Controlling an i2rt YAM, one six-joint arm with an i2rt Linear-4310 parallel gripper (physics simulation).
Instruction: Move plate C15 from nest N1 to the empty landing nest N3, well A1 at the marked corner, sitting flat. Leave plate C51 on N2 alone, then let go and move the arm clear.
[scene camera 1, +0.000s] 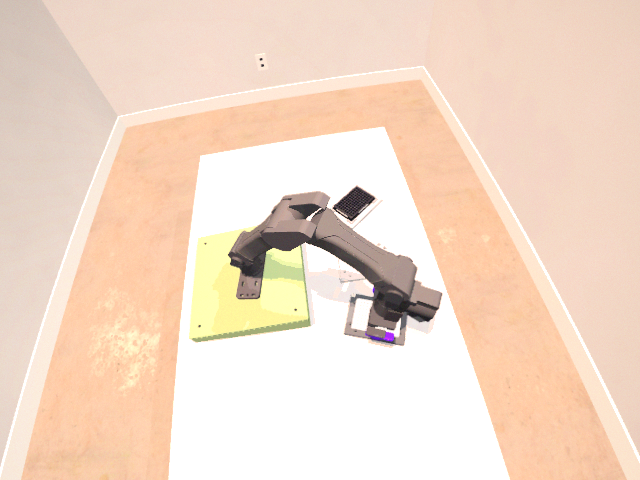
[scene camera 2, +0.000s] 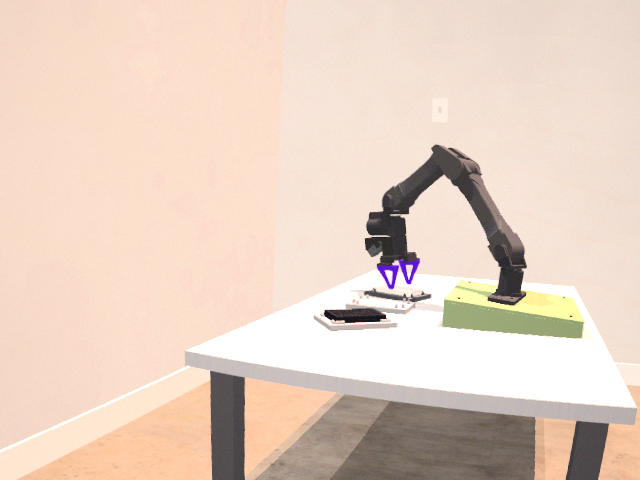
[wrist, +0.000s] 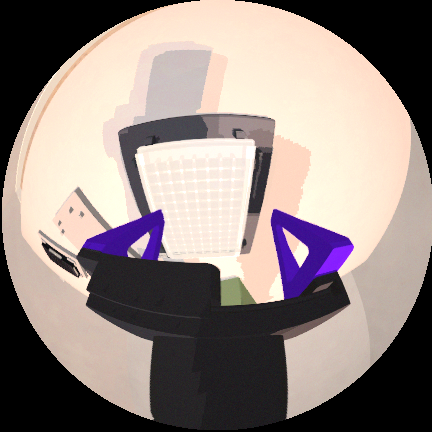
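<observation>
A white well plate sits on a dark nest. My gripper is open above it. Its purple fingers are spread wide with nothing between them, and the left fingertip overlaps the plate's edge in the wrist view. A light nest in the middle bears no plate that I can see; the arm partly hides it in scene camera 1. A black plate rests on a white nest. No labels or corner marks are readable.
The arm's base stands on a yellow-green block beside the nests. The forearm hangs over the middle nest in scene camera 1. The white table has an edge beyond the nests.
</observation>
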